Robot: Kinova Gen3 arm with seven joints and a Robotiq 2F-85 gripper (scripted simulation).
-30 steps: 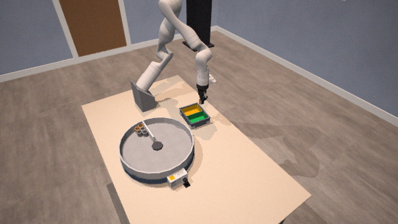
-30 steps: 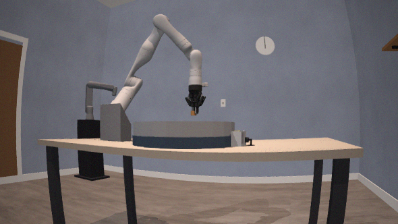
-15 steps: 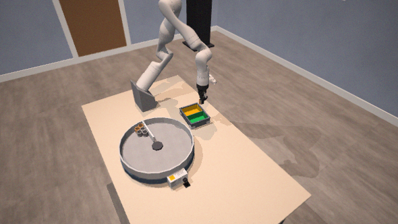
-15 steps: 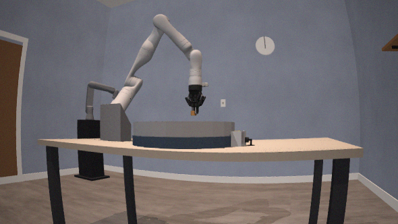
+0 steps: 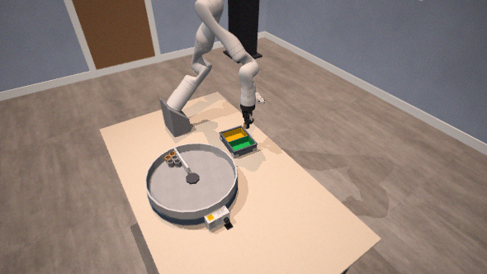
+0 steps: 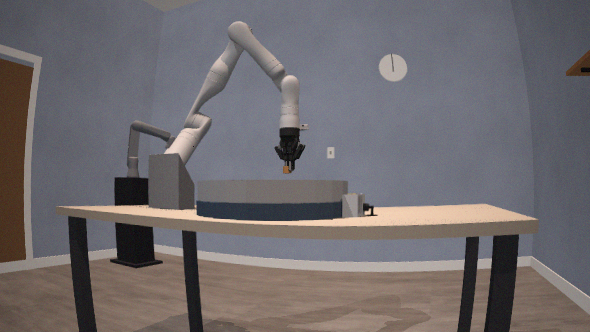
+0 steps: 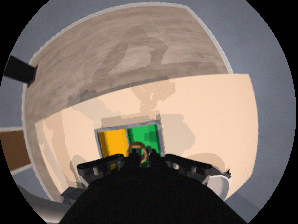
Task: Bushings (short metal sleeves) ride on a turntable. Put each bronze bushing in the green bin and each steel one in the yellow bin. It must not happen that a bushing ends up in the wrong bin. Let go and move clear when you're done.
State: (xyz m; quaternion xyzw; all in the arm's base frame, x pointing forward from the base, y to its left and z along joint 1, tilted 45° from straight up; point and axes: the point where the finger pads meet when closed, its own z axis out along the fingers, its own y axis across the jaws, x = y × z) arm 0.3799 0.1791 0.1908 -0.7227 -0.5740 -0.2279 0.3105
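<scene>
The bin lies 14 cm below my hand, 5 cm behind it and 3 cm to the right of it. The rest, counted from my hand: grey turntable: 37 cm to the right, 11 cm below, 10 cm ahead.
</scene>
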